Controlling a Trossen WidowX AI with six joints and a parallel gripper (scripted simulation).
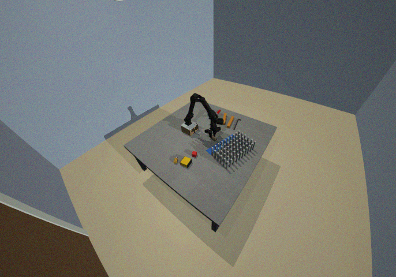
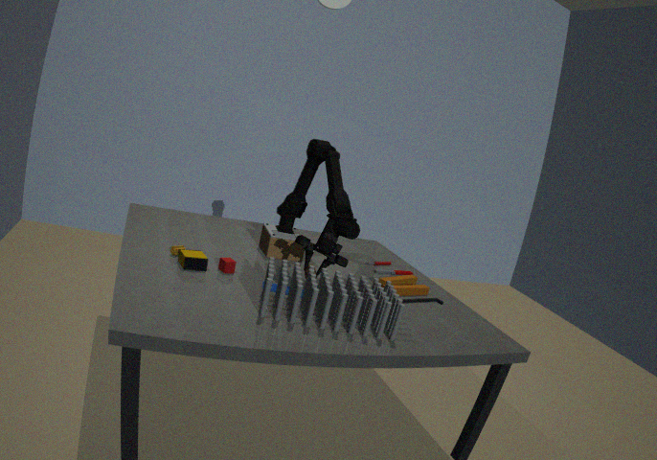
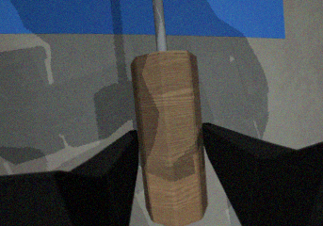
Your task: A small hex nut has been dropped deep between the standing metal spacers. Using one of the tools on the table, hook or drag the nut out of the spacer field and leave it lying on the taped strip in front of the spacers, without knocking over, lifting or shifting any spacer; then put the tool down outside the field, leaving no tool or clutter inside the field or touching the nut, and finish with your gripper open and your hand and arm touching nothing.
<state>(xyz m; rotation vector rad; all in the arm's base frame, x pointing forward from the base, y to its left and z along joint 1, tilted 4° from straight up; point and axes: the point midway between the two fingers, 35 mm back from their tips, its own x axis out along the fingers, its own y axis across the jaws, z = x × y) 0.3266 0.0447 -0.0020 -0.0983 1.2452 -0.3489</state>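
The blue taped strip lies 120 mm ahead of my gripper tip, 20 mm to the left of it and 40 mm below it. From my gripper tip the other things lie so: red cube: 280 mm to the right, 20 mm below; then yellow block: 400 mm to the right, 10 mm below; then metal-shafted tool: 100 mm ahead, 20 mm to the right.
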